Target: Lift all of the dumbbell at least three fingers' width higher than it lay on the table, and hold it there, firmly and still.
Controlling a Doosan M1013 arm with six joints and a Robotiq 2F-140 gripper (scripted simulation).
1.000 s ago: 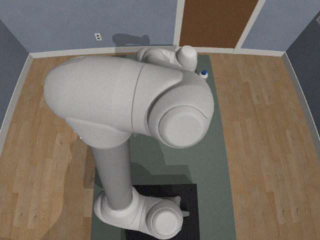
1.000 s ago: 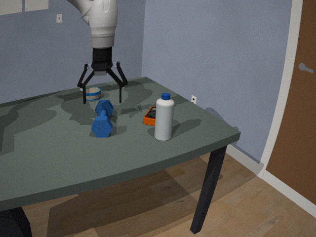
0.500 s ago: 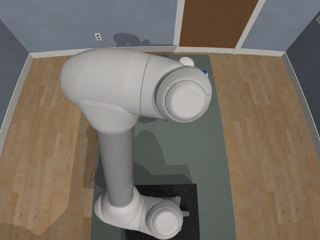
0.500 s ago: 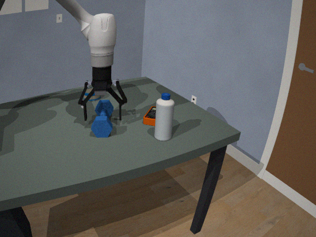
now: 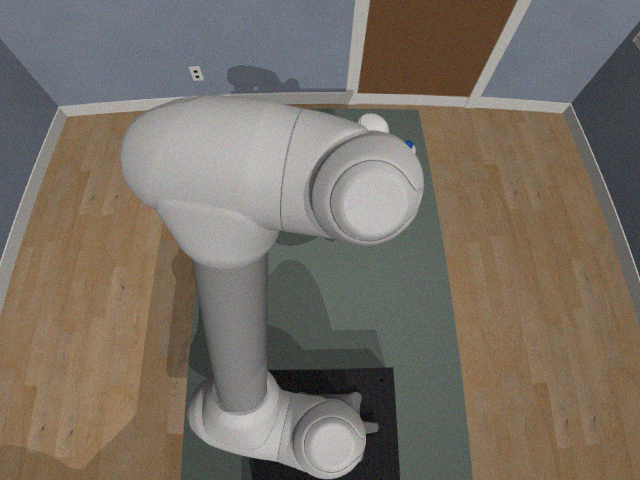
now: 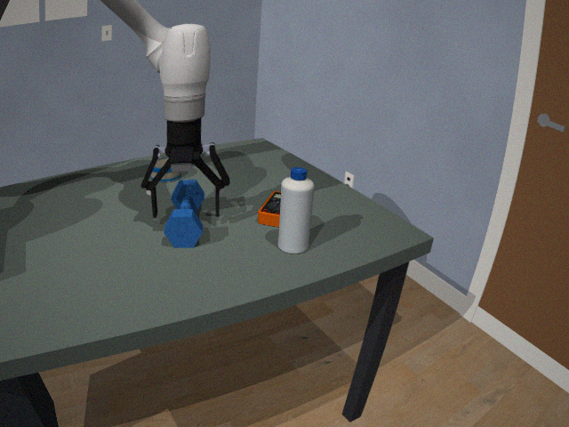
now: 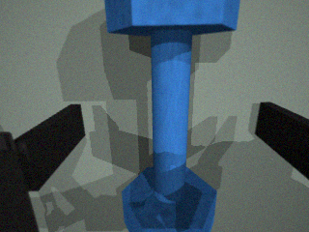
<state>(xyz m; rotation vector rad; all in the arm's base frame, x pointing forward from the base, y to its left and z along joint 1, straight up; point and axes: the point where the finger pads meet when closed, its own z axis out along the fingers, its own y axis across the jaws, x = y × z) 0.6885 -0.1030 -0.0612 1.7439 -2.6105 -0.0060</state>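
Right now my hand is right at the blue dumbbell. The rest, counted from my hand: tape roll (32 cm to the left, 4 cm ahead, 1 cm below).
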